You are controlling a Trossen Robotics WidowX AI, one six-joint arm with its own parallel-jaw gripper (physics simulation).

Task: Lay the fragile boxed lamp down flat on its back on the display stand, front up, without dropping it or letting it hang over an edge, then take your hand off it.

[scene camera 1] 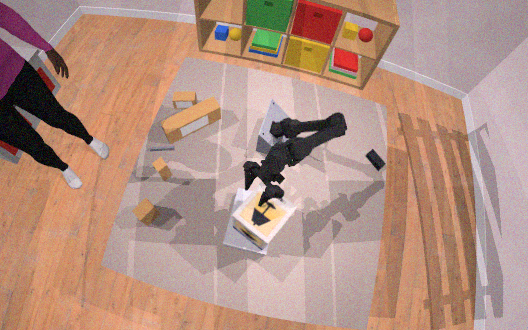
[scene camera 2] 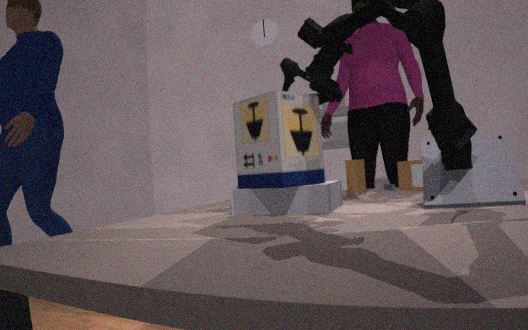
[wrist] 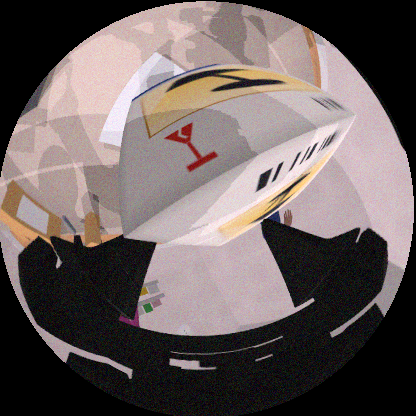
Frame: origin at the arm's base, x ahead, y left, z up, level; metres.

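Where they show: gripper, between the fingertips: (scene camera 1: 252, 198) (wrist: 211, 225); arm's base, origin of its link: (scene camera 1: 275, 129) (scene camera 2: 457, 159).
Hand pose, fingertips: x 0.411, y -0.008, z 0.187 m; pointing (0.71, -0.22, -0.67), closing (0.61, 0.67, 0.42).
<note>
Each offset is from my fingertips to the top centre of the thing.
The boxed lamp @[dz +0.011, dx +0.037, dy +0.056 m] (scene camera 1: 270, 222) (scene camera 2: 302, 162) (wrist: 215, 135) is a white carton with yellow lamp pictures and a blue band at its bottom. It stands upright on the pale grey display stand (scene camera 1: 231, 240) (scene camera 2: 330, 195) (wrist: 118, 112), with a lamp picture on its top face. My black gripper (scene camera 1: 256, 195) (scene camera 2: 304, 100) (wrist: 211, 225) is open, with nothing held. It is at the top of the box on the side facing the arm, one fingertip over the top's edge and the other off to the side. Whether a finger touches the box cannot be told.
A long cardboard box @[dz -0.183, dx -0.372, dy -0.412 m] (scene camera 1: 192, 120), a smaller one @[dz -0.213, dx -0.489, dy -0.502 m] (scene camera 1: 184, 99), two small cartons @[dz -0.163, dx -0.075, dy -0.448 m] (scene camera 1: 161, 168) @[dz -0.173, dx +0.142, dy -0.448 m] (scene camera 1: 146, 211) and a thin grey bar @[dz -0.271, dx -0.196, dy -0.517 m] (scene camera 1: 162, 148) lie on the side of the mat nearer the person in pink. A black block @[dz -0.258, dx -0.465, dy +0.576 m] (scene camera 1: 375, 160) lies near the opposite edge.
</note>
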